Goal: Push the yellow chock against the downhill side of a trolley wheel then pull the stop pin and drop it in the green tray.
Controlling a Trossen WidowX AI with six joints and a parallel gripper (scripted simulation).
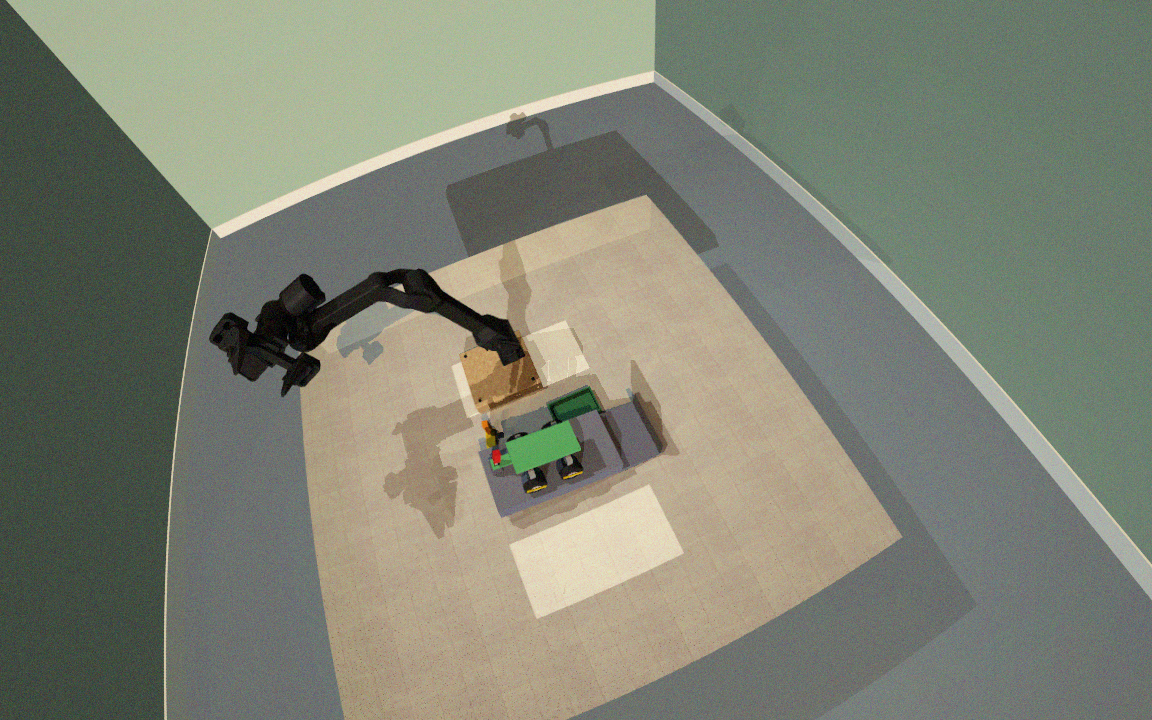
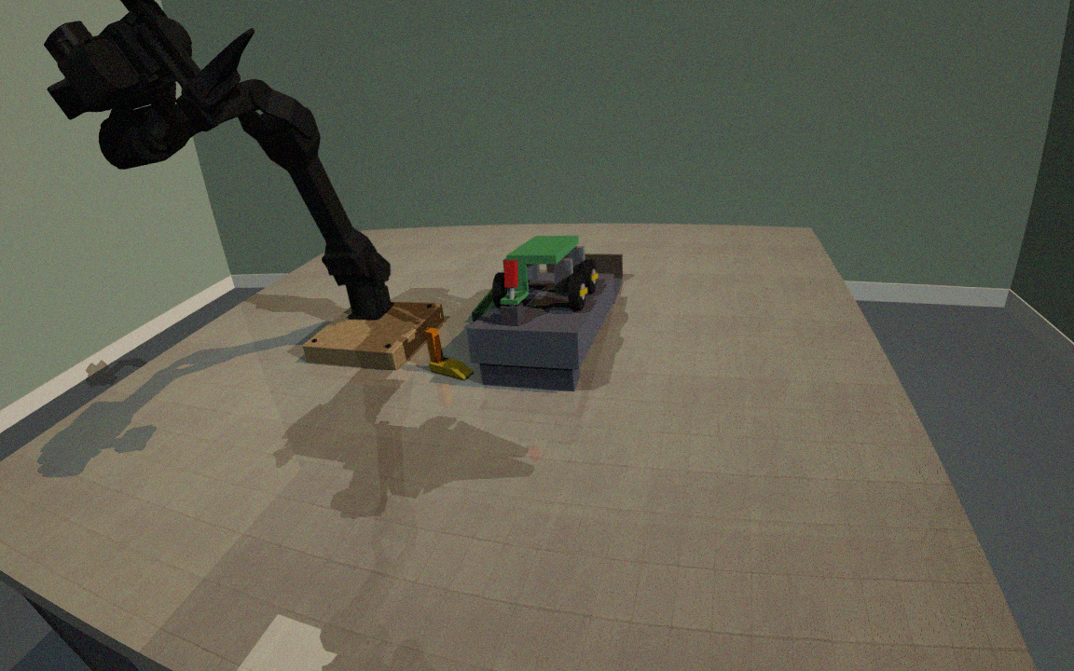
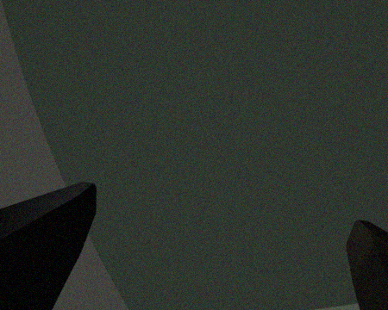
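Now: gripper tip 2 cm short of the yellow chock, 27 cm to the right of it and 49 cm above it. From my gripper tip the other things lie so: grey ramp: 15 cm ahead, 38 cm to the left, 46 cm below; trolley: 15 cm ahead, 37 cm to the left, 40 cm below; red-headed stop pin: 12 cm ahead, 27 cm to the left, 38 cm below.
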